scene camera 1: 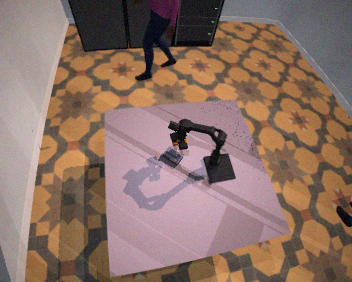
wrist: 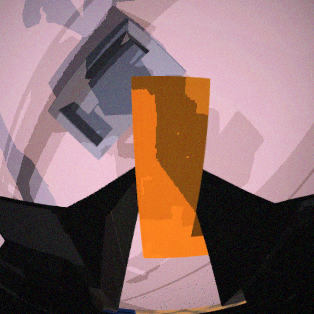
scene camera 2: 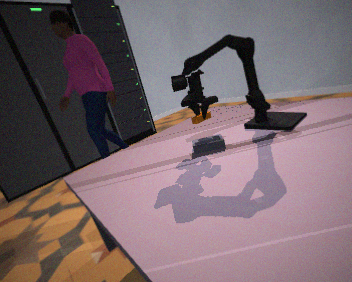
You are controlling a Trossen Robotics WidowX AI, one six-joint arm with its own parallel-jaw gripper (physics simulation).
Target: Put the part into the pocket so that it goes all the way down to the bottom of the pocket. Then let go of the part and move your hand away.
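Places are measured from the arm's base along level axes (x left, y back, z up), in metres.
Pixels of known places: gripper, fingertip midpoint: (scene camera 1: 179,143) (wrist: 165,173) (scene camera 2: 201,119); arm's base, link origin: (scene camera 1: 213,161) (scene camera 2: 260,120).
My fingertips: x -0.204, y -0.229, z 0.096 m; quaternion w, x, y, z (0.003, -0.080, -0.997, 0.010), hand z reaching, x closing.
For each thing: its top centre in the pictures, then the offset to it from my fingertips. Level surfaces: height alone.
- orange part, top centre: (wrist: 199,199) (scene camera 2: 198,114) (scene camera 1: 179,139) dx -0.014, dy +0.004, dz +0.025 m
- grey block with the pocket, top centre: (wrist: 108,88) (scene camera 2: 207,140) (scene camera 1: 173,155) dx +0.045, dy -0.063, dz -0.083 m
- pink table top, surface height: dz -0.119 m
The orange part (scene camera 1: 176,142) (scene camera 2: 196,120) (wrist: 150,200) is a block held between the two black fingers. My gripper (scene camera 1: 180,142) (scene camera 2: 200,117) (wrist: 165,173) is shut on it and holds it in the air. The grey block with the pocket (scene camera 1: 172,157) (scene camera 2: 209,146) (wrist: 162,61) stands on the table, lower than the part. In the wrist view the block is at the upper left, turned at a slant to the part. The part's far end covers the block's lower right side there, so some of the pocket is hidden. The part is apart from the block.
The pink table top (scene camera 1: 150,240) (scene camera 2: 260,250) carries the arm's black base plate (scene camera 1: 222,172) (scene camera 2: 280,121), to the right of the pocket block in both scene views. The arm's shadow falls across the table. A person in pink (scene camera 1: 164,15) (scene camera 2: 87,60) is by the dark cabinets beyond the table.
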